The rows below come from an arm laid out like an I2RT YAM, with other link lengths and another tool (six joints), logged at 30 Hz.
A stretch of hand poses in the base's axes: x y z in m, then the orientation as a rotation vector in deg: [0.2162 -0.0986 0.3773 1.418 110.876 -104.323]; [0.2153 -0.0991 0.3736 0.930 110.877 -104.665]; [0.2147 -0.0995 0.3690 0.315 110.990 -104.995]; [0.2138 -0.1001 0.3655 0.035 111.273 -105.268]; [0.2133 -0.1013 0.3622 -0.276 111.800 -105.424]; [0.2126 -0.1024 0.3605 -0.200 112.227 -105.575]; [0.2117 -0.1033 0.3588 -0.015 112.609 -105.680]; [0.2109 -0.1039 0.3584 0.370 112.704 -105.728]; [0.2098 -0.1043 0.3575 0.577 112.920 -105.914]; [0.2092 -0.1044 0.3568 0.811 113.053 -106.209]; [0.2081 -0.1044 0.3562 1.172 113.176 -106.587]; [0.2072 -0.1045 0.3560 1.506 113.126 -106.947]
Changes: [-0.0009 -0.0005 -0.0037 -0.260 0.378 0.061]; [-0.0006 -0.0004 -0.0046 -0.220 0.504 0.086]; [-0.0009 -0.0006 -0.0035 -0.050 0.421 -0.126]; [-0.0005 -0.0012 -0.0033 0.123 0.536 -0.147]; [-0.0007 -0.0011 -0.0017 0.141 0.285 -0.302]; [-0.0009 -0.0009 -0.0017 0.160 0.186 -0.313]; [-0.0008 -0.0006 -0.0004 0.083 -0.108 -0.265]; [-0.0011 -0.0004 -0.0009 0.042 0.110 -0.300]; [-0.0006 -0.0001 -0.0007 -0.050 0.093 -0.339]; [-0.0011 0.0000 -0.0006 -0.077 0.063 -0.446]; [-0.0009 -0.0001 -0.0002 -0.156 -0.035 -0.350]
